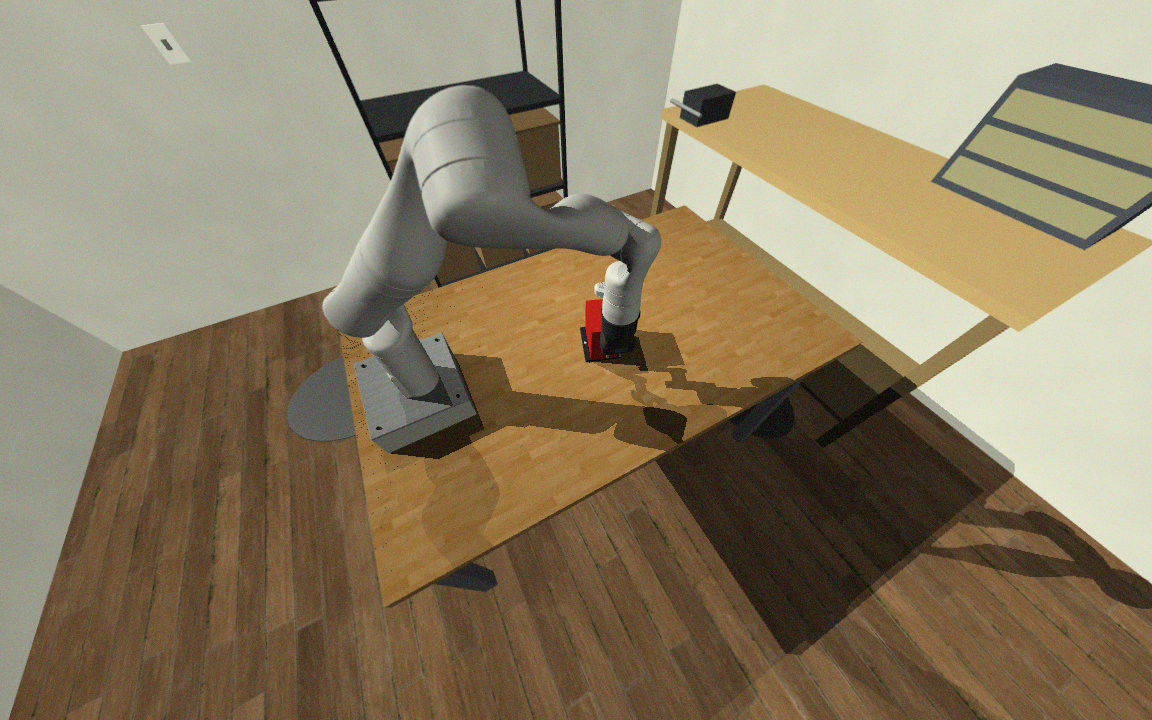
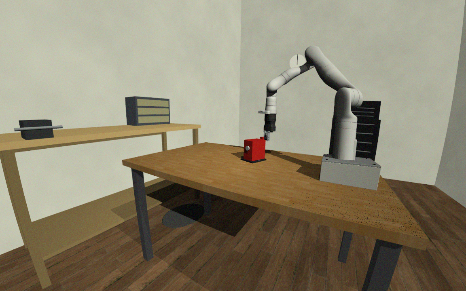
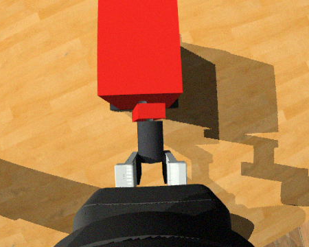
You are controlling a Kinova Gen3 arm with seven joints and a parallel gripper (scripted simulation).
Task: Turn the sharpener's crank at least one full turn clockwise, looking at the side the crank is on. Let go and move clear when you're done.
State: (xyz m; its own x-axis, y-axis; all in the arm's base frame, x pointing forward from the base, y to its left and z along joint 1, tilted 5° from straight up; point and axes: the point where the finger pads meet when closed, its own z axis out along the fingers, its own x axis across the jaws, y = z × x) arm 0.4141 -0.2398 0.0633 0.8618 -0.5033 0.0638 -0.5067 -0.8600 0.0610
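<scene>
Right now my hand is 20 mm to the right of the dark cylindrical handle and 10 mm short of it.
</scene>
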